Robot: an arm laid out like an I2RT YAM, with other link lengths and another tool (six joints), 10 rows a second.
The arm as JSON. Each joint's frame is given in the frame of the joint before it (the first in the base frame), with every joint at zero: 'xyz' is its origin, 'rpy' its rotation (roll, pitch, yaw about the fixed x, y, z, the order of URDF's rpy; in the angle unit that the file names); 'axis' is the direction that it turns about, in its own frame. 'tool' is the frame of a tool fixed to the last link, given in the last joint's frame.
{
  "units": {
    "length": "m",
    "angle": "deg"
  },
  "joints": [
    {
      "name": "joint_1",
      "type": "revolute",
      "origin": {
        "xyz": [
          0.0,
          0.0,
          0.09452
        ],
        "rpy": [
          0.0,
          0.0,
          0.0
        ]
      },
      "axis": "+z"
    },
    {
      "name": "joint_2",
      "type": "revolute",
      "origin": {
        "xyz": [
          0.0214,
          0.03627,
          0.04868
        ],
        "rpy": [
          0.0,
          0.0,
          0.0
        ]
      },
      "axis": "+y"
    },
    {
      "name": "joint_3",
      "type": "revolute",
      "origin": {
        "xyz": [
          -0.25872,
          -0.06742,
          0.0
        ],
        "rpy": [
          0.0,
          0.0,
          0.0
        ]
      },
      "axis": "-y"
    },
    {
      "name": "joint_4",
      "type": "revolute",
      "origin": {
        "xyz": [
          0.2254,
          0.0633,
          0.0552
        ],
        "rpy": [
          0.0,
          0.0,
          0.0
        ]
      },
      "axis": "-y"
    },
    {
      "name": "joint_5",
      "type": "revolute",
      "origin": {
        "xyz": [
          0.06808,
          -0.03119,
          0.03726
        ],
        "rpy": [
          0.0,
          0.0,
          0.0
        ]
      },
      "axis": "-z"
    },
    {
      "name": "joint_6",
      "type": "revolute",
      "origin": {
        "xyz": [
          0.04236,
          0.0,
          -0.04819
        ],
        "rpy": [
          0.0,
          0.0,
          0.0
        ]
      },
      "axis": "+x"
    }
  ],
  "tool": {
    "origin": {
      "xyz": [
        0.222,
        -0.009,
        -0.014
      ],
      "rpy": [
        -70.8,
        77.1,
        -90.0
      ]
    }
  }
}
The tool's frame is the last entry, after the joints.
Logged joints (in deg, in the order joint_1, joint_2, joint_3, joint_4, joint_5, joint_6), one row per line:
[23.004 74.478 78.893 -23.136 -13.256 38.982]
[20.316 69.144 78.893 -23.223 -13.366 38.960]
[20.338 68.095 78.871 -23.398 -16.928 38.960]
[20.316 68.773 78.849 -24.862 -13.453 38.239]
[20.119 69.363 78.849 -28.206 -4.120 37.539]
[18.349 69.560 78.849 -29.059 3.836 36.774]
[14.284 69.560 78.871 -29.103 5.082 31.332]
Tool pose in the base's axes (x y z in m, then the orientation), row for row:
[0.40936 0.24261 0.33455 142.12 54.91 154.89]
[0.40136 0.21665 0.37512 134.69 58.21 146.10]
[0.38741 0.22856 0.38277 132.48 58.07 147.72]
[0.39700 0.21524 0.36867 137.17 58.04 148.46]
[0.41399 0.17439 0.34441 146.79 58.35 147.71]
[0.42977 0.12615 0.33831 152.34 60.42 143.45]
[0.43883 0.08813 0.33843 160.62 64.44 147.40]
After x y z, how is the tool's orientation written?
As angles about the fixed x, y, z axes (roll, pitch, yaw), in degrees.
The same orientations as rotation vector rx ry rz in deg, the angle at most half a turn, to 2 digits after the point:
[5.07 118.63 25.95]
[7.65 113.09 26.16]
[4.74 112.83 29.46]
[6.97 114.16 25.33]
[13.59 115.82 15.09]
[20.38 114.21 5.88]
[20.11 112.24 -1.47]

